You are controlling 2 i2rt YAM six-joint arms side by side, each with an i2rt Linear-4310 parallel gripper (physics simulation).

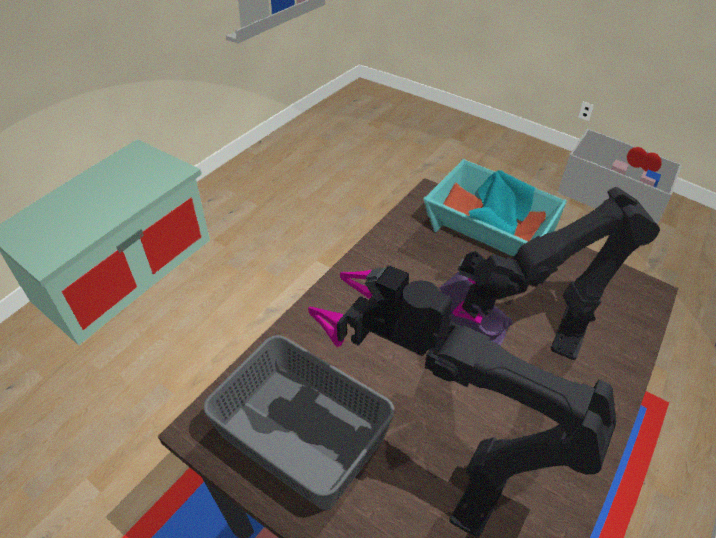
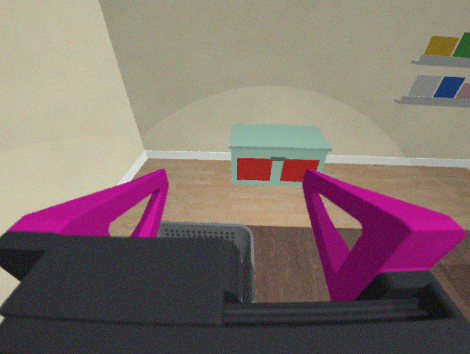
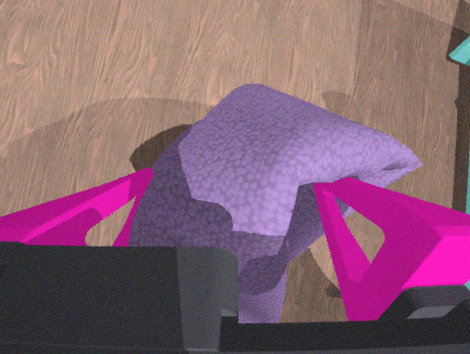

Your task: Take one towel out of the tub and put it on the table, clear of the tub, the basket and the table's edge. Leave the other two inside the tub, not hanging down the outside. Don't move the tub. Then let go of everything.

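A purple towel [image 1: 494,325] [image 3: 250,145] lies crumpled on the table [image 1: 416,399] [image 3: 100,60], apart from the turquoise tub [image 1: 483,233] [image 3: 462,56] and the basket. A teal towel [image 1: 503,199] and an orange towel [image 1: 463,198] are inside the tub; orange shows on both sides of the teal one. My right gripper [image 1: 464,300] [image 3: 234,176] is open, low over the purple towel, with its fingers at either side of it; whether they touch it is unclear. My left gripper [image 1: 326,292] [image 2: 235,176] is open and empty above the table's left edge. The arms hide part of the purple towel.
A grey basket [image 1: 260,462] [image 2: 200,231] stands at the table's near-left end, empty. My left forearm [image 1: 509,370] reaches across the table's middle. A green cabinet [image 1: 104,202] [image 2: 277,137] and a grey bin [image 1: 607,190] stand beyond the table.
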